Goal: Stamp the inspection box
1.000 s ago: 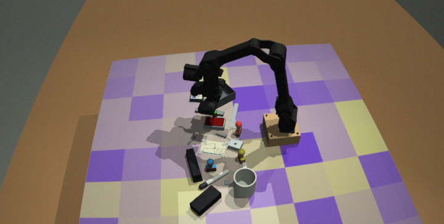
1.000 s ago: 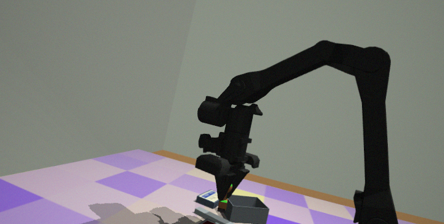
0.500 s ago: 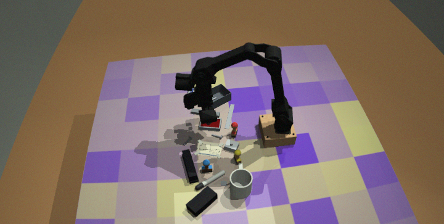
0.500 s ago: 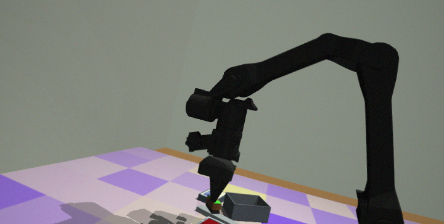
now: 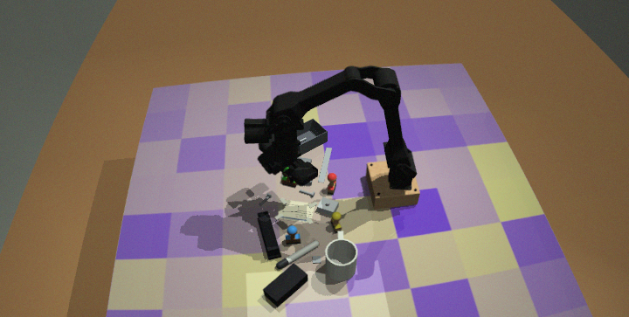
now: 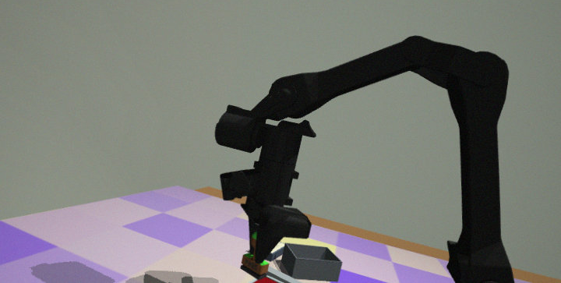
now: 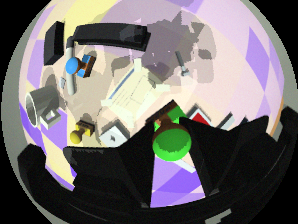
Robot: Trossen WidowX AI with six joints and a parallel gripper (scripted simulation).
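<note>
Now: the white card 10 cm below my gripper tip, 4 cm to the left of it and 2 cm behind it. From my gripper tip the other things lie so: red ink pad 9 cm to the right, 9 cm below, 1 cm behind; small grey block 11 cm behind, 8 cm below, 2 cm to the left; green-knobbed stamp right at my gripper tip.
</note>
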